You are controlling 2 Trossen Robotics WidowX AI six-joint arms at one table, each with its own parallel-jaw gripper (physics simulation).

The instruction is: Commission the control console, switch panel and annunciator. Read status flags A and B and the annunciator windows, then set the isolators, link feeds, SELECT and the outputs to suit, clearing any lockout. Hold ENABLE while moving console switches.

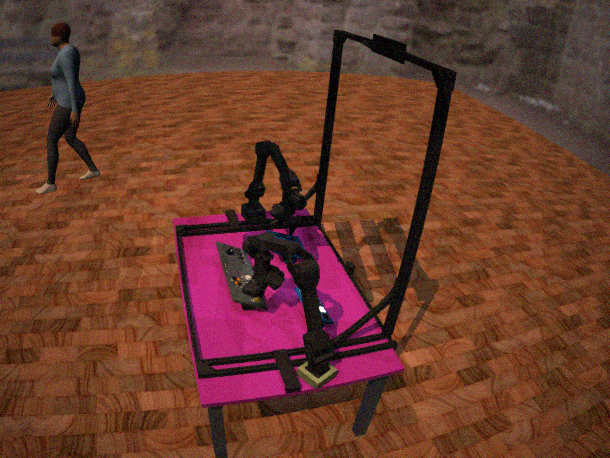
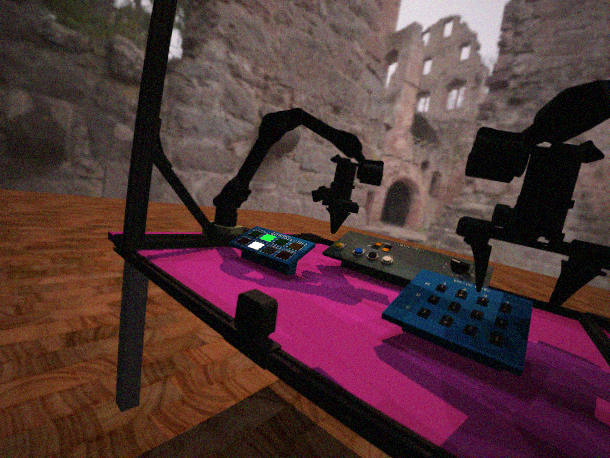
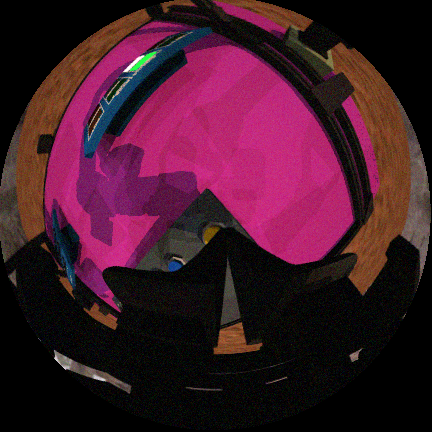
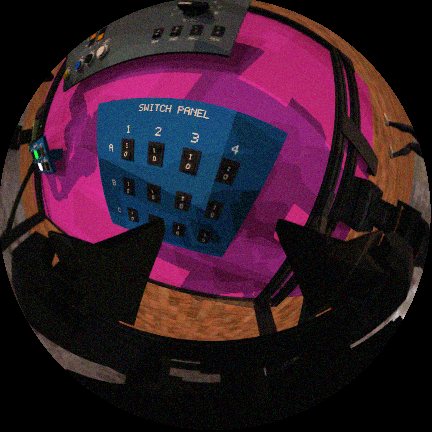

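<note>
The grey control console has yellow, blue, black and white buttons, two orange flags and a black knob. My left gripper is shut and empty, just above its yellow-button end. The blue switch panel carries three rows of rockers; their settings are hard to read. My right gripper is open and empty above it; the left fingertip hides part of row C. The annunciator shows one green and one white lit window, others dark.
A black frame with a tall post surrounds the magenta table. A dark block sits at the near rail. Arm shadows cross the table and switch panel. A person walks on the floor beyond the table.
</note>
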